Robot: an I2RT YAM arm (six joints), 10 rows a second.
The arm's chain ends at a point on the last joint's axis. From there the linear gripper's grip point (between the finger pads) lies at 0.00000 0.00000 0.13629 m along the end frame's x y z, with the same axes.
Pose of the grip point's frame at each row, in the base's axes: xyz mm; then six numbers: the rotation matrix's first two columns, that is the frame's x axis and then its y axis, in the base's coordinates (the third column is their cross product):
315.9, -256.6, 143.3, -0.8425, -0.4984, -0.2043, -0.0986, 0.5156, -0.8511
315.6, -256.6, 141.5, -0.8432, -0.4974, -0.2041, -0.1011, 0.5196, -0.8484
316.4, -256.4, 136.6, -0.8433, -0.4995, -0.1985, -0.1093, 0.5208, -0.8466
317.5, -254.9, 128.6, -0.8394, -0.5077, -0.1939, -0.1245, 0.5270, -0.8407
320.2, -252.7, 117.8, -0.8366, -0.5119, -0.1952, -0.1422, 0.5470, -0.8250
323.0, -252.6, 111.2, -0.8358, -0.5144, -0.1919, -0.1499, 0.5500, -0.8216
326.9, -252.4, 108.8, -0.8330, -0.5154, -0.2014, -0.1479, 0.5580, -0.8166
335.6, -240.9, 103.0, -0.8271, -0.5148, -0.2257, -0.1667, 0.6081, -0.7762
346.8, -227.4, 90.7, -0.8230, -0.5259, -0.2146, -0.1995, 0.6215, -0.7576
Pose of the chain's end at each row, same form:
243.7, -161.6, 209.2, -0.8425, -0.4984, -0.2043, -0.0986, 0.5156, -0.8511
243.6, -161.9, 208.1, -0.8432, -0.4974, -0.2041, -0.1011, 0.5196, -0.8484
244.7, -162.1, 203.9, -0.8433, -0.4995, -0.1985, -0.1093, 0.5208, -0.8466
245.4, -162.0, 197.5, -0.8394, -0.5077, -0.1939, -0.1245, 0.5270, -0.8407
248.1, -162.4, 190.1, -0.8366, -0.5119, -0.1952, -0.1422, 0.5470, -0.8250
251.0, -162.9, 184.4, -0.8358, -0.5144, -0.1919, -0.1499, 0.5500, -0.8216
254.2, -163.8, 182.5, -0.8330, -0.5154, -0.2014, -0.1479, 0.5580, -0.8166
262.4, -158.5, 183.2, -0.8271, -0.5148, -0.2257, -0.1667, 0.6081, -0.7762
274.3, -148.3, 174.7, -0.8230, -0.5259, -0.2146, -0.1995, 0.6215, -0.7576

